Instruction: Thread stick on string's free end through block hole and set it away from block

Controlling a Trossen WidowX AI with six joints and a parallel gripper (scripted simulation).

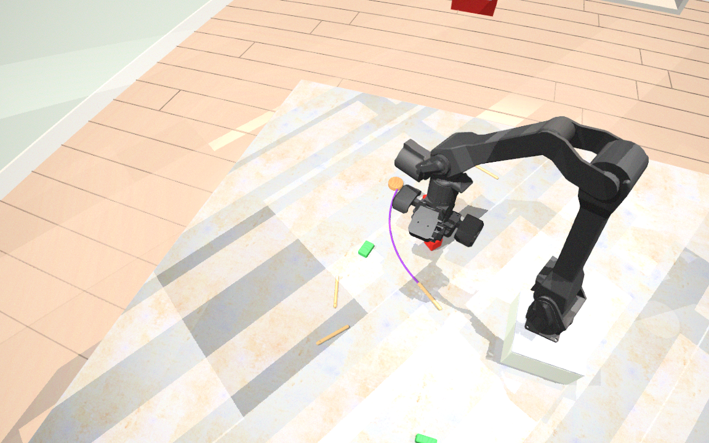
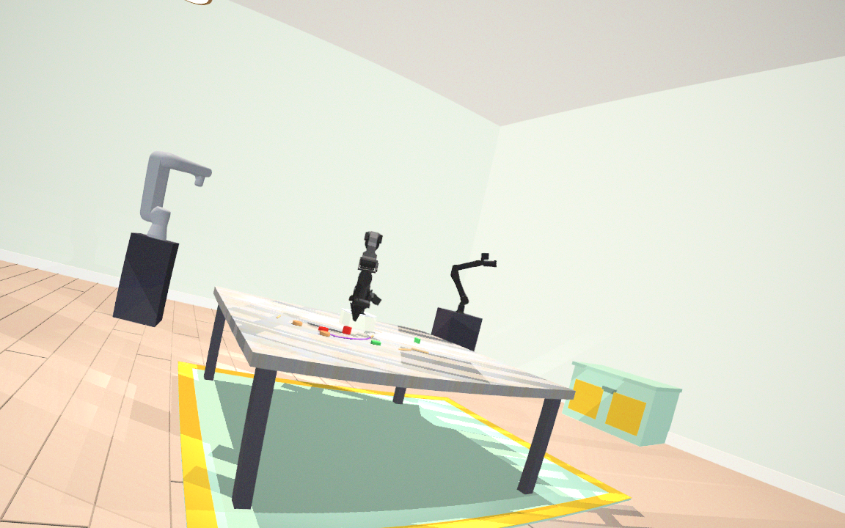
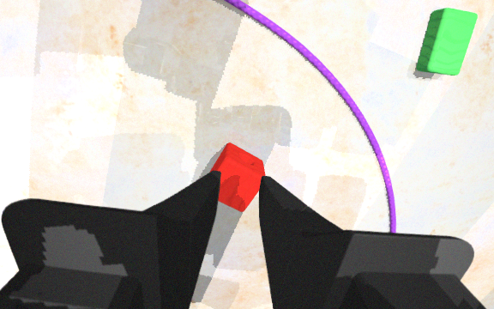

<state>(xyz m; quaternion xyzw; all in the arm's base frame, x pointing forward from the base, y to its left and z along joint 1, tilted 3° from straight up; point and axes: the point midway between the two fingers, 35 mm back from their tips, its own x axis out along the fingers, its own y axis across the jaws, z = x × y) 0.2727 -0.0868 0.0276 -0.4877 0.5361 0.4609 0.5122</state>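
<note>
The red wooden block is 40 mm below my gripper tip and 20 mm to the right of it. Round my gripper tip: flat red block: 130 mm to the right, 50 mm below, 50 mm ahead; green block: 130 mm ahead, 70 mm to the left, 50 mm below; thin wooden stick: 100 mm to the left, 60 mm below, 40 mm behind.
</note>
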